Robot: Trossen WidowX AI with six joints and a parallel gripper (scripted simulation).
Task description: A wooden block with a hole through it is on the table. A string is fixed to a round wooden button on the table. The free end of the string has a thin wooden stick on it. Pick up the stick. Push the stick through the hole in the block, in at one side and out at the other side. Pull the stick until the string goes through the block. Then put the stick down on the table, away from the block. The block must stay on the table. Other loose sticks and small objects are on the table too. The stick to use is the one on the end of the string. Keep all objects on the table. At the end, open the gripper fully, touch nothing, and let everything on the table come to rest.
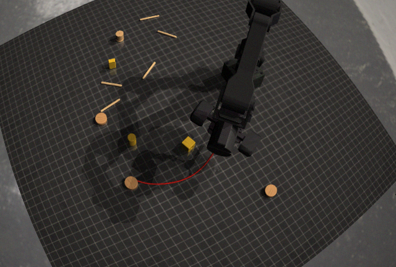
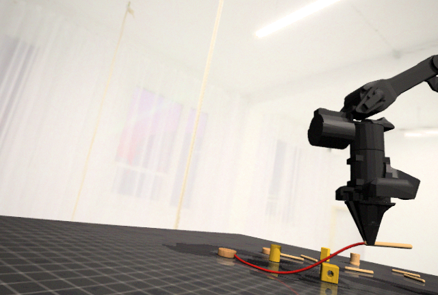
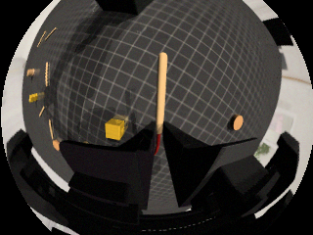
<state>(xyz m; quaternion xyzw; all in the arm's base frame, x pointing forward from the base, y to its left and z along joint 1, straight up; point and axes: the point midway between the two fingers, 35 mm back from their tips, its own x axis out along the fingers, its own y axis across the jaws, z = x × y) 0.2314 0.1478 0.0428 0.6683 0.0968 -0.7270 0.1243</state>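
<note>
The yellow cylinder is 190 mm ahead of my gripper tip, 170 mm to the right of it and 60 mm below it. Also, from my gripper tip: round wooden button (270 mm ahead, 70 mm to the right, 70 mm below); then thin wooden stick (10 mm behind).
</note>
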